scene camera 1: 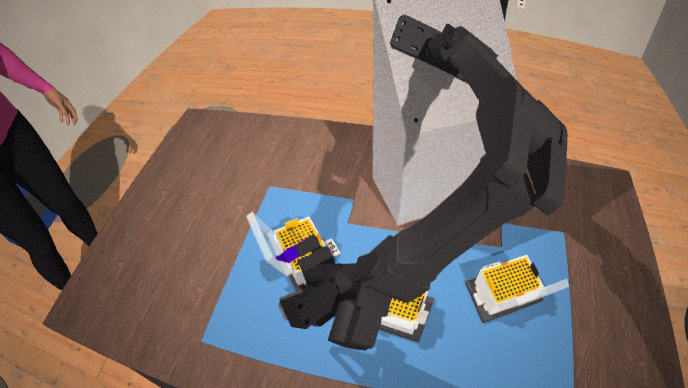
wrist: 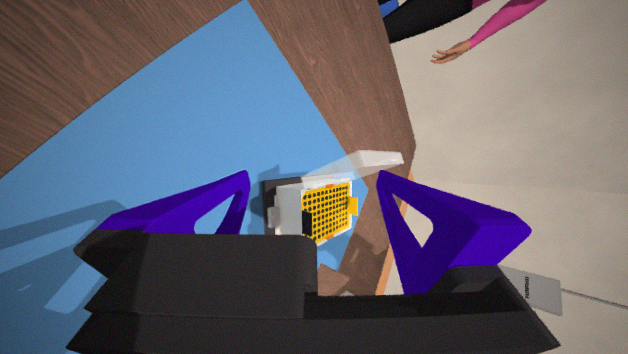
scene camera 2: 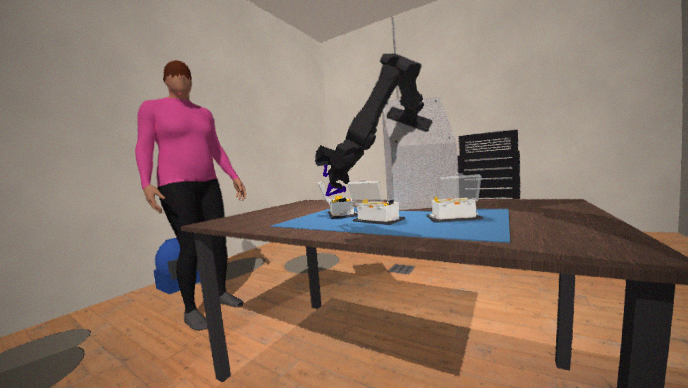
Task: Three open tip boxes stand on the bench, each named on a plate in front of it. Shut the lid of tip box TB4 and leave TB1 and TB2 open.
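Where they show: gripper, between the fingertips: (scene camera 1: pixel 288 281) (wrist: pixel 313 177) (scene camera 2: pixel 325 185); arm's base, origin of its link: (scene camera 1: pixel 439 50) (scene camera 2: pixel 409 119).
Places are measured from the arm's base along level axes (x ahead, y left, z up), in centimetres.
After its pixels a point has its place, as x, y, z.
Tip box TB4 (scene camera 1: pixel 294 235) {30.6, -17.9, -33.8} (scene camera 2: pixel 342 208) (wrist: pixel 327 210) {32.4, -14.9, -33.6} has a yellow tip rack; its plate (scene camera 1: pixel 332 247) {26.4, -11.2, -39.3} shows beside it. Its clear lid (scene camera 1: pixel 261 240) {39.4, -18.3, -25.0} (wrist: pixel 377 159) {40.0, -17.3, -25.0} stands open on the side away from the plate. My gripper (scene camera 2: pixel 328 181) {44.0, -9.3, -25.9} (wrist: pixel 313 177) {44.0, -9.3, -25.9} is open and empty, above TB4, with its fingers to either side of the box in the wrist view. The middle box (scene camera 1: pixel 406 314) (scene camera 2: pixel 378 212) {38.3, 10.8, -35.7} is partly hidden by the arm in scene camera 1; its lid (scene camera 2: pixel 365 191) {42.1, 9.0, -28.1} is open. The right box (scene camera 1: pixel 512 282) (scene camera 2: pixel 454 209) {23.9, 30.7, -35.8} has its lid (scene camera 1: pixel 555 287) {24.2, 36.1, -25.1} (scene camera 2: pixel 465 187) {24.8, 34.9, -28.5} open. I cannot tell which is TB1 or TB2.
The boxes stand on a blue mat (scene camera 1: pixel 240 310) {50.1, -20.3, -39.4} (scene camera 2: pixel 480 231) {34.0, 42.4, -39.4} (wrist: pixel 210 115) {50.7, -10.8, -39.4} on the dark wooden bench (scene camera 1: pixel 165 210) {38.1, -57.1, -39.8} (scene camera 2: pixel 565 225) {16.5, 59.0, -39.7}. A grey speckled block (scene camera 1: pixel 387 140) {8.3, -7.0, -20.0} (scene camera 2: pixel 422 170) {4.0, 7.9, -23.3} stands behind. A person (scene camera 1: pixel 15 100) (scene camera 2: pixel 185 145) in pink stands beyond the bench's left end.
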